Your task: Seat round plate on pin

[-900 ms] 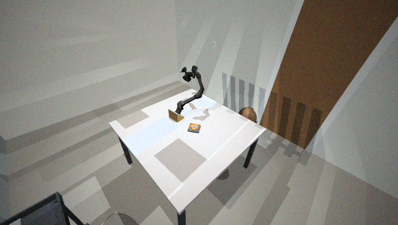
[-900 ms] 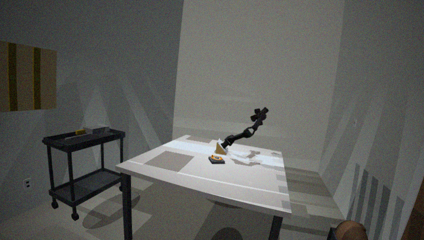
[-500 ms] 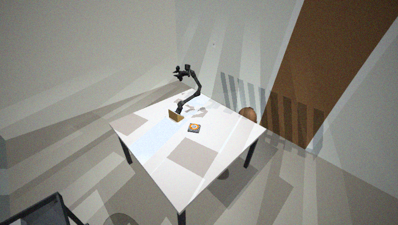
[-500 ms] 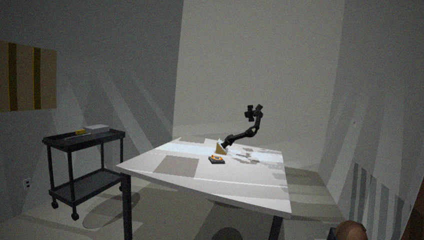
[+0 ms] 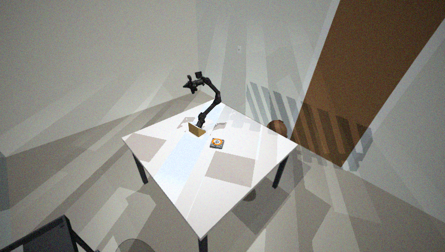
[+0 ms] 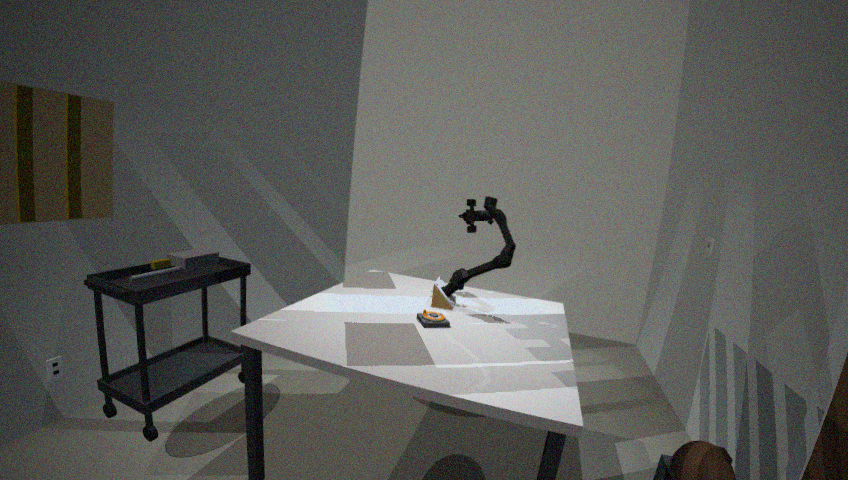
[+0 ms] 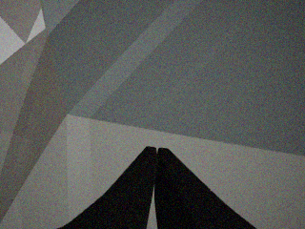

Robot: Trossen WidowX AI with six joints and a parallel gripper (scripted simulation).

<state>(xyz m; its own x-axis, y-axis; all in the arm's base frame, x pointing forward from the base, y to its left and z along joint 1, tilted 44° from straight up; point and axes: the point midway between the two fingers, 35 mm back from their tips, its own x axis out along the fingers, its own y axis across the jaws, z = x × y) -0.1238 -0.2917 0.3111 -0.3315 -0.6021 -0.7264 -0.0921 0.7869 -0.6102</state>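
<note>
My gripper tip is now 48 cm short of the dark square base, 45 cm above it and 6 cm to the right of it.
</note>
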